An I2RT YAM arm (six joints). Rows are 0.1 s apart.
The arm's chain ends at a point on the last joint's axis. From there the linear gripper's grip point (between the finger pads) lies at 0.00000 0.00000 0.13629 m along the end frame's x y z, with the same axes.
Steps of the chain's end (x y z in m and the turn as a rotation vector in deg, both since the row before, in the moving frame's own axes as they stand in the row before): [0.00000, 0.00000, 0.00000, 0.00, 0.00, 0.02]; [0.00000, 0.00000, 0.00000, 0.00, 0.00, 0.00]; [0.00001, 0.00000, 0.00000, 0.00, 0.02, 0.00]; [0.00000, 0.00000, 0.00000, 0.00, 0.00, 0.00]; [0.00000, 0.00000, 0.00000, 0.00, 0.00, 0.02]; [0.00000, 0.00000, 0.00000, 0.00, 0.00, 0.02]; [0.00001, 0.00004, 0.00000, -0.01, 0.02, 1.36]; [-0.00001, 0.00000, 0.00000, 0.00, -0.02, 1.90]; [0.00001, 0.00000, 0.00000, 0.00, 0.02, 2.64]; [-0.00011, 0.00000, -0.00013, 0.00, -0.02, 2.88]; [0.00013, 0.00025, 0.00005, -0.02, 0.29, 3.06]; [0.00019, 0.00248, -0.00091, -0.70, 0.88, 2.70]
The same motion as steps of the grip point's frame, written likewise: [0.00000, 0.00000, 0.00000, 0.00, 0.00, 0.02]; [0.00000, 0.00000, 0.00000, 0.00, 0.00, 0.00]; [0.00006, 0.00000, 0.00000, 0.00, 0.02, 0.00]; [0.00000, 0.00000, 0.00000, 0.00, 0.00, 0.00]; [0.00000, 0.00000, 0.00000, 0.00, 0.00, 0.02]; [0.00000, 0.00000, 0.00000, 0.00, 0.00, 0.02]; [0.00006, 0.00006, 0.00000, -0.01, 0.02, 1.36]; [-0.00006, 0.00000, 0.00000, 0.00, -0.02, 1.90]; [0.00006, 0.00000, 0.00000, 0.00, 0.02, 2.64]; [-0.00016, 0.00000, -0.00013, 0.00, -0.02, 2.88]; [0.00082, 0.00032, 0.00005, -0.02, 0.29, 3.06]; [0.00224, 0.00419, -0.00094, -0.70, 0.88, 2.70]
